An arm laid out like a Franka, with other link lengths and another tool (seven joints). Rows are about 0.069 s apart.
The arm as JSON. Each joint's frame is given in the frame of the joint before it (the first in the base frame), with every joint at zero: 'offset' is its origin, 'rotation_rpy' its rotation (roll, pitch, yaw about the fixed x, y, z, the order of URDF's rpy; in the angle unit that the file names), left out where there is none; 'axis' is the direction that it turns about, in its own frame. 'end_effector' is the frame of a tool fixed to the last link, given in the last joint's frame.
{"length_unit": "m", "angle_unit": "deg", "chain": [
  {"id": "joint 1", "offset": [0.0, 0.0, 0.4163], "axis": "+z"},
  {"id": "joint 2", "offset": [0.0, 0.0, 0.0], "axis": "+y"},
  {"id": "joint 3", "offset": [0.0, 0.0, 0.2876], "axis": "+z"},
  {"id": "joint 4", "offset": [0.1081, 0.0, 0.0], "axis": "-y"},
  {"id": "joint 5", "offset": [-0.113, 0.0, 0.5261], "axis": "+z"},
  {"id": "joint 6", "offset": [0.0, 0.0, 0.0], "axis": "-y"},
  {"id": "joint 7", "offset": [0.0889, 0.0, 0.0], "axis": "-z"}
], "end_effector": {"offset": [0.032, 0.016, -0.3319], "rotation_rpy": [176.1, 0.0, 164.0]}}
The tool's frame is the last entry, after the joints.
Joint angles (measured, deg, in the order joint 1, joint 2, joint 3, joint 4, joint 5, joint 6, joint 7), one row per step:
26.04, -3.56, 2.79, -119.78, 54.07, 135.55, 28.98
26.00, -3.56, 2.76, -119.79, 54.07, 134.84, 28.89
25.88, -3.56, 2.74, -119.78, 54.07, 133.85, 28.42
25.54, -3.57, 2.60, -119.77, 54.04, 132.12, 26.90
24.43, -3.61, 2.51, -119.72, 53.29, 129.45, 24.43
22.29, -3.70, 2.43, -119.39, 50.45, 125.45, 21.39
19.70, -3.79, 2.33, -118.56, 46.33, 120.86, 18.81
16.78, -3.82, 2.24, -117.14, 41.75, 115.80, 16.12
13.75, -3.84, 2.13, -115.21, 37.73, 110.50, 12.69
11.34, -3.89, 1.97, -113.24, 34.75, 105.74, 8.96
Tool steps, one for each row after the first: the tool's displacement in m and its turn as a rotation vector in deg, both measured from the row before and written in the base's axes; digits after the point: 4 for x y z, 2 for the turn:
-0.0033, 0.0007, -0.0014, 0.01, 0.43, 0.51
-0.0041, 0.0007, -0.0014, -0.02, 0.34, 0.90
-0.0052, -0.0016, -0.0020, -0.08, 0.07, 1.83
-0.0041, -0.0094, -0.0035, -0.60, -0.32, 2.77
-0.0022, -0.0235, -0.0057, -2.04, -0.80, 4.00
-0.0004, -0.0326, -0.0041, -2.89, -0.67, 4.07
0.0008, -0.0392, -0.0003, -3.20, -0.60, 4.14
0.0010, -0.0411, 0.0065, -2.66, -0.70, 4.28
-0.0015, -0.0337, 0.0106, -1.77, -0.73, 4.19

